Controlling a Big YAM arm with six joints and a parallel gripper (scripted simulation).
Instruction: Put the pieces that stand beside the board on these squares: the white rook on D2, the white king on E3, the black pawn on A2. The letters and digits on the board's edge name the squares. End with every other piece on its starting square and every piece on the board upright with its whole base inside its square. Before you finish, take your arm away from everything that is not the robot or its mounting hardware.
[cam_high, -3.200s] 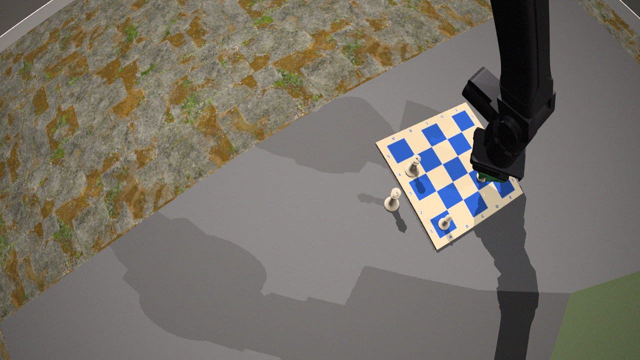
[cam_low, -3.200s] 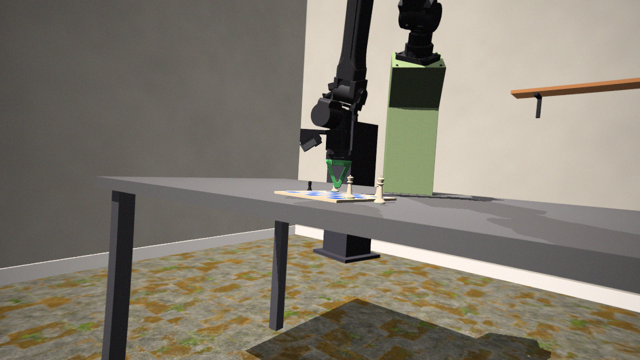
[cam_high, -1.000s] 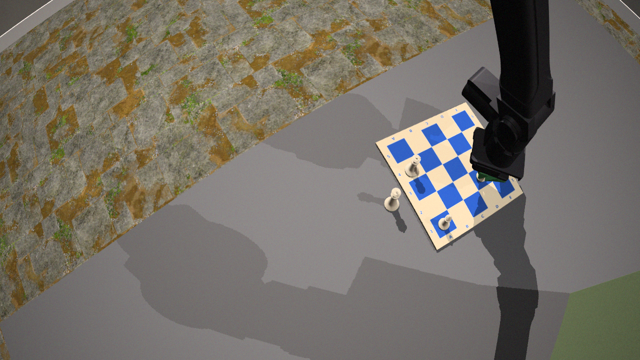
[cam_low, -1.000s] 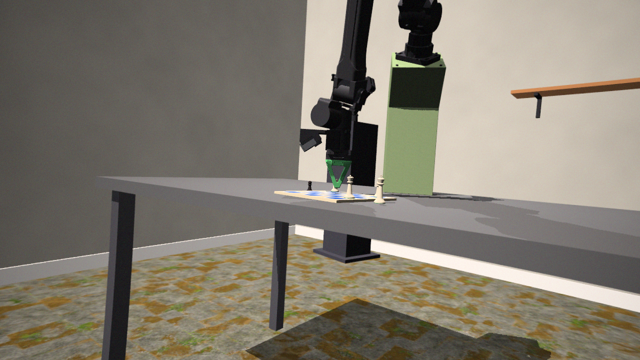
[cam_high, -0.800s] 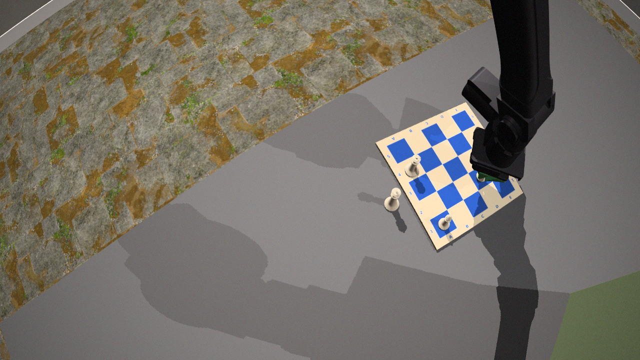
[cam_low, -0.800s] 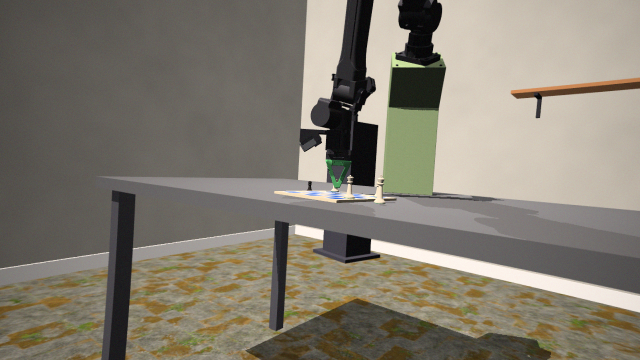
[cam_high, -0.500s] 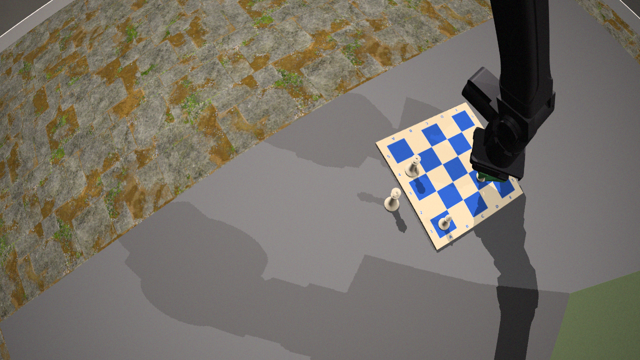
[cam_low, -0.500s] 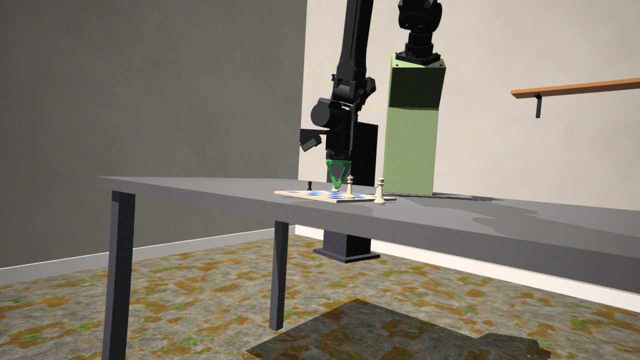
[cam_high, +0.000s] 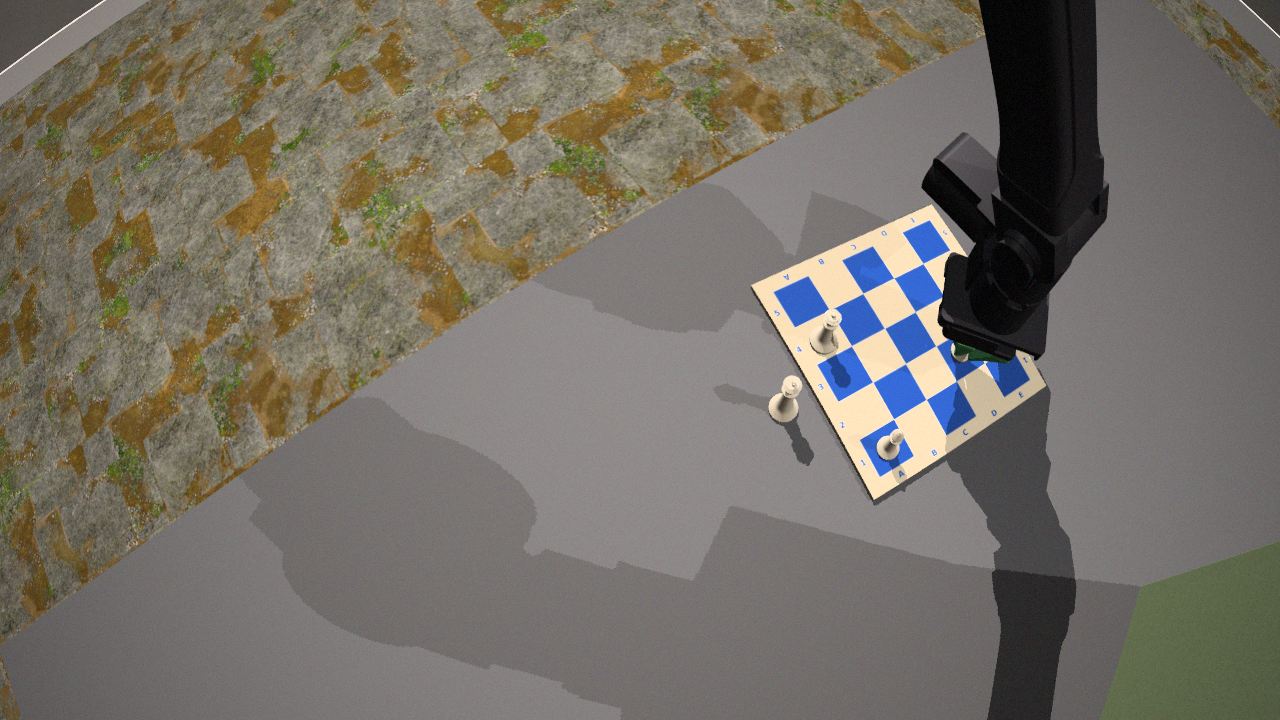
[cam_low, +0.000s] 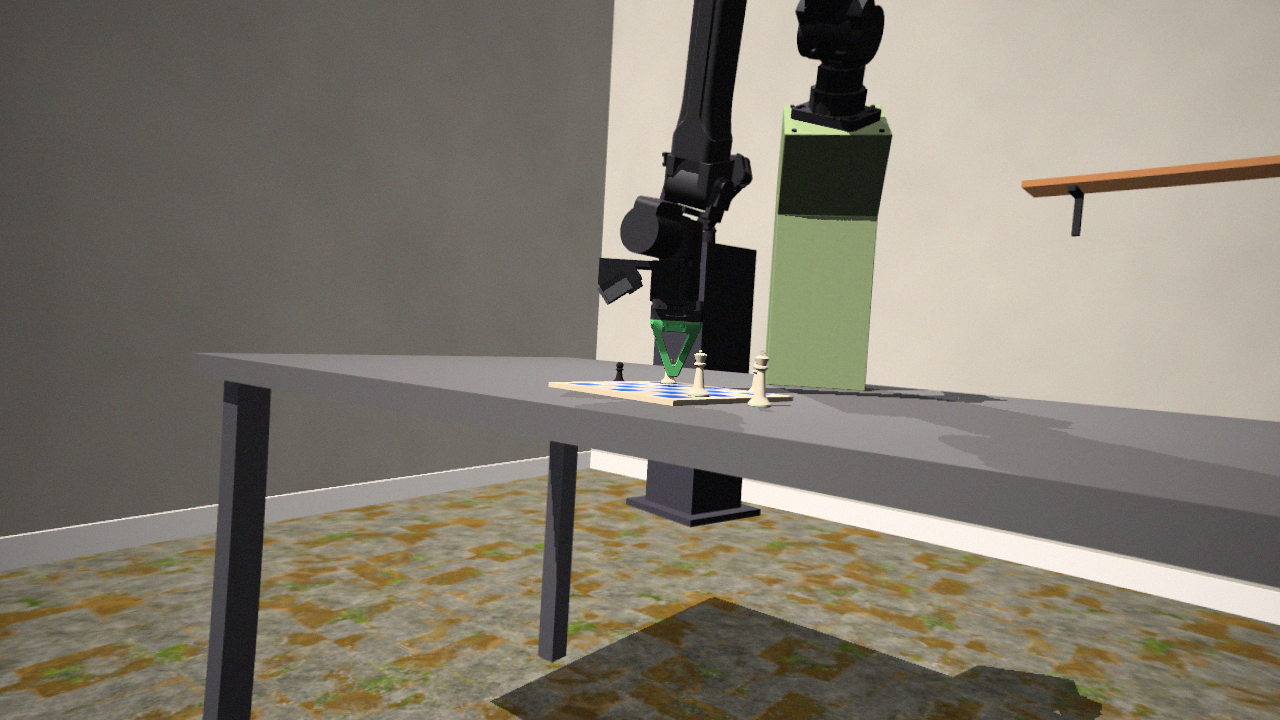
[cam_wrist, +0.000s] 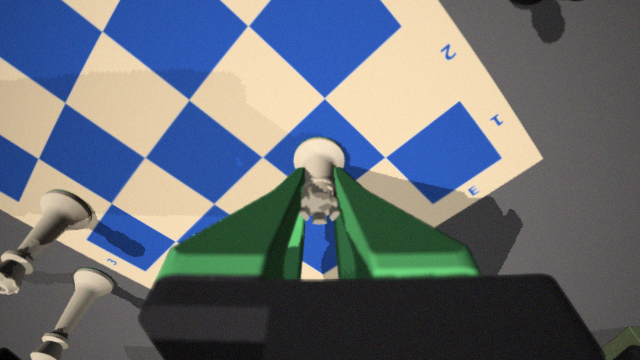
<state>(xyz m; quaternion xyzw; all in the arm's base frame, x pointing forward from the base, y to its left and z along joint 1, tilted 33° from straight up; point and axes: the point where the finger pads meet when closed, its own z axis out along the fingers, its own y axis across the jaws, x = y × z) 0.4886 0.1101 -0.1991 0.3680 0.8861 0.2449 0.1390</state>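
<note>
My hand is 40 mm short of the board, 40 mm to the right of it and 20 mm above it. Round my hand: white pawn (50 mm behind, 110 mm to the left); then white king (30 mm ahead, 180 mm to the left); then black pawn (10 mm ahead, 100 mm to the right, 10 mm below).
</note>
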